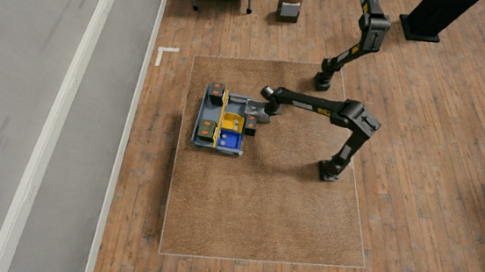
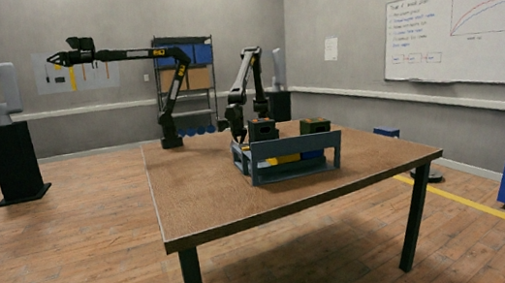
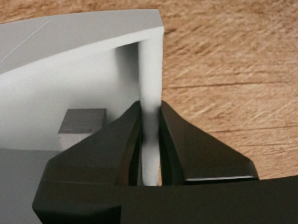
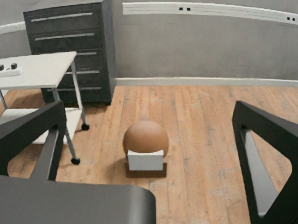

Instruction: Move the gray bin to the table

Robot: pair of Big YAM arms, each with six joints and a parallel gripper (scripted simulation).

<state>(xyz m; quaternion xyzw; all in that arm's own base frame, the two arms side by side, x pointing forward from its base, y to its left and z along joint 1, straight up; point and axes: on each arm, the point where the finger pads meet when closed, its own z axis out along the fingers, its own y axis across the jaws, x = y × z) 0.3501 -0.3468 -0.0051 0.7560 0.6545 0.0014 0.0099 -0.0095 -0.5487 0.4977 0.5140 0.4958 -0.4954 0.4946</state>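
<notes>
Now: the gray open bin 8 cm ahead of my left hand, 1 cm to the right of it and 1 cm above it. From my left hand the other things lie so: blue-gray shelf: 28 cm ahead, 8 cm to the left, 3 cm above; yellow bin: 26 cm ahead, 9 cm to the left, 1 cm above; blue bin: 27 cm ahead, 20 cm to the left, 1 cm above.
</notes>
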